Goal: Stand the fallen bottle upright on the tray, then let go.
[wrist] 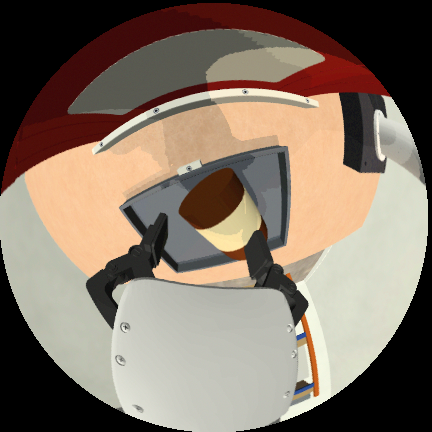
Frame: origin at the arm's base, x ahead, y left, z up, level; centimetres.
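Where they show: gripper, fingertip midpoint: [209,232].
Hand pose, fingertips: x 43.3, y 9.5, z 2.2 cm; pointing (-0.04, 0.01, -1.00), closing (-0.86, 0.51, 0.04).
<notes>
After its pixels a point has its place.
A brown bottle [230,232] @(y 9.8, x 41.3, z 2.5 cm) with a cream label lies on its side in the grey tray [284,200] @(y 12.6, x 31.9, z -3.7 cm). Its broad dark brown base faces the upper left of the view, and its neck end, toward the lower right, is mostly hidden behind the right finger. My gripper [209,232] @(y 9.5, x 43.3, z 2.2 cm) is open with nothing held. Its left finger is over the left part of the tray, apart from the bottle. Its right finger overlaps the label's lower right edge in the view; whether it touches the bottle cannot be told.
The tray is on a light wooden table top [320,190] @(y 14.1, x 21.4, z -5.4 cm). A pale strip with screws [200,98] @(y -3.2, x 40.0, z -2.4 cm) runs beyond the tray, with a red surface behind it. A small pale block [189,168] @(y 4.1, x 43.9, z -3.8 cm) sits at the tray's far rim. A black block [357,132] @(y 1.4, x 13.1, z -1.7 cm) with a grey tube stands at the right.
</notes>
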